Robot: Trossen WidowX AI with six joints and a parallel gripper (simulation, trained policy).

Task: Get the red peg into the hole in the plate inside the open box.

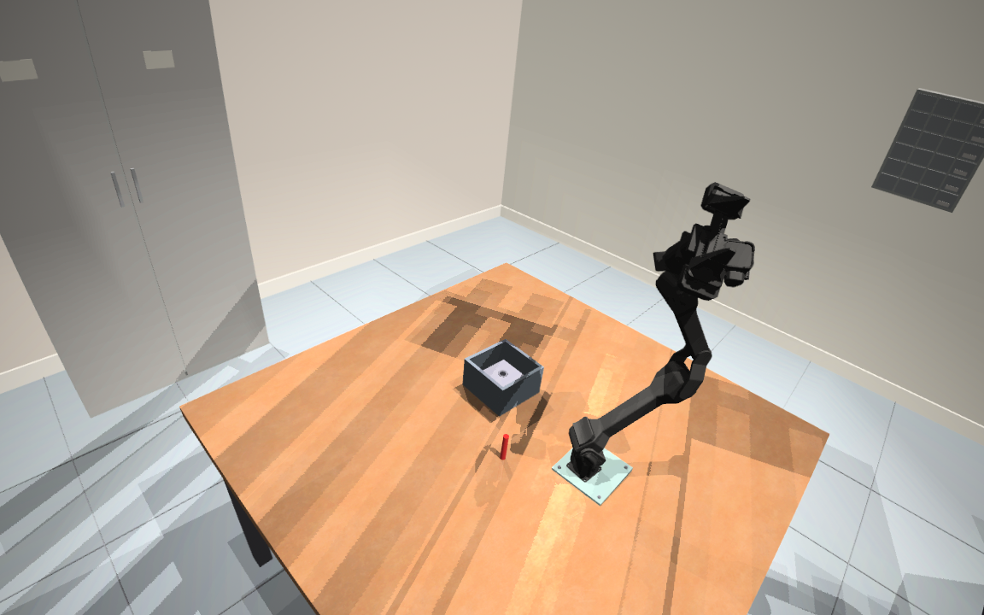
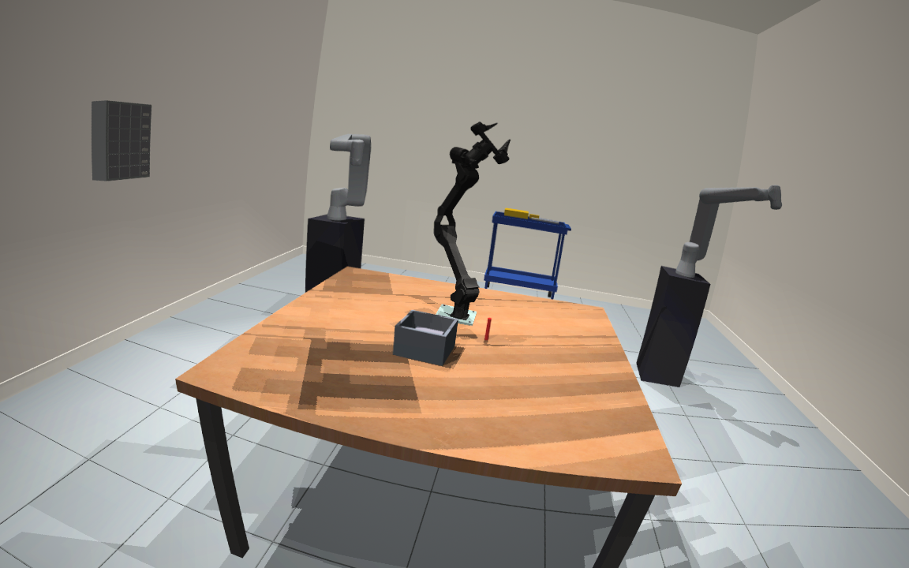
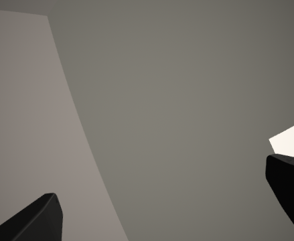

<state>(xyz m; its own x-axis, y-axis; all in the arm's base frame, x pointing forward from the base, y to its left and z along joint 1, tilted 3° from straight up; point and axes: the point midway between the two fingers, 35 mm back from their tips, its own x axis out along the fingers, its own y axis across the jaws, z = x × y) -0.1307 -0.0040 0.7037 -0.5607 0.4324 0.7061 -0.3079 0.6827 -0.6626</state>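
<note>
Right now my gripper tip is 700 mm above the red peg, 300 mm short of it and 90 mm to the right of it. Round my gripper tip: grey box 710 mm below, 500 mm ahead, 70 mm to the right.
</note>
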